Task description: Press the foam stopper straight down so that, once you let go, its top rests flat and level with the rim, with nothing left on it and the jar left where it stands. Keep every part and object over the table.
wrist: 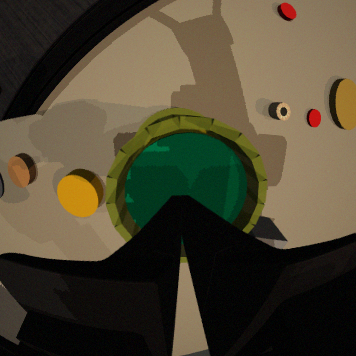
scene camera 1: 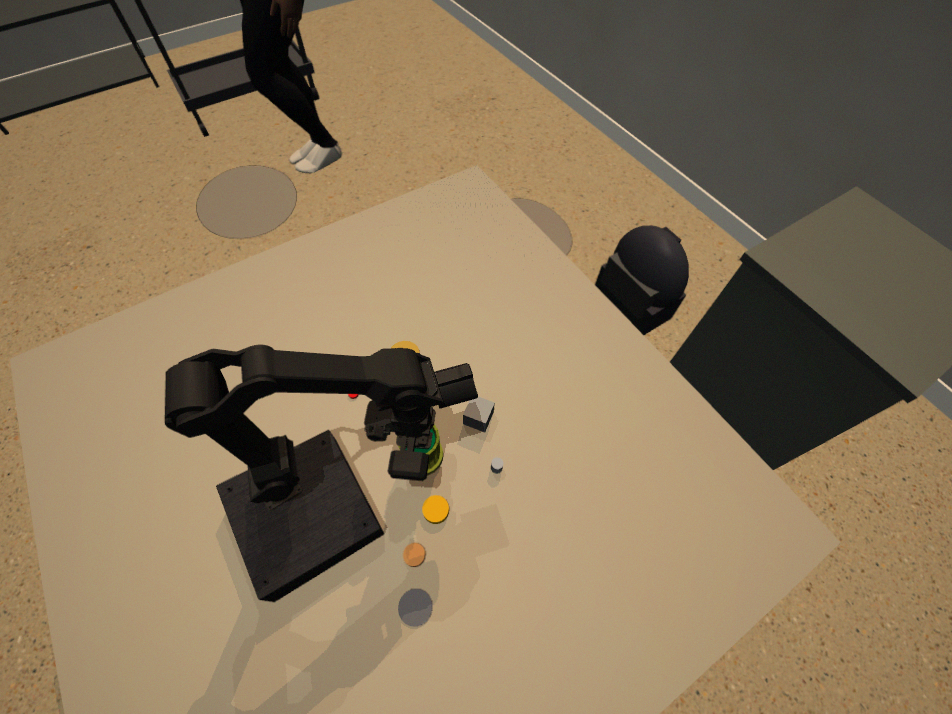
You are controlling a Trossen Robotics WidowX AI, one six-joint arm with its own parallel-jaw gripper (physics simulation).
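Note:
The foam stopper (scene camera 1: 426, 438) (wrist: 190, 165) is a dark green disc inside the round olive-green jar (scene camera 1: 439, 454) (wrist: 113, 185). In the wrist view the inner side of the jar's rim shows around much of the stopper's edge. The jar stands upright on the table. My gripper (wrist: 179, 203) is shut, with nothing between its fingers. Its dark fingertips overlap the near-middle of the stopper in the wrist view; whether they touch it, I cannot tell. They hide the stopper's lower part. In the scene view the gripper's body covers the fingertips and part of the jar.
On the table (scene camera 1: 615, 537) are an orange disc (scene camera 1: 435, 508) (wrist: 79, 195), a copper disc (scene camera 1: 414, 554) (wrist: 19, 170), a grey disc (scene camera 1: 415, 607), a grey block (scene camera 1: 478, 415), a small grey cylinder (scene camera 1: 496, 465), red discs (wrist: 314, 118), a beige ringed cylinder (wrist: 282, 111) and a yellow disc (wrist: 345, 104).

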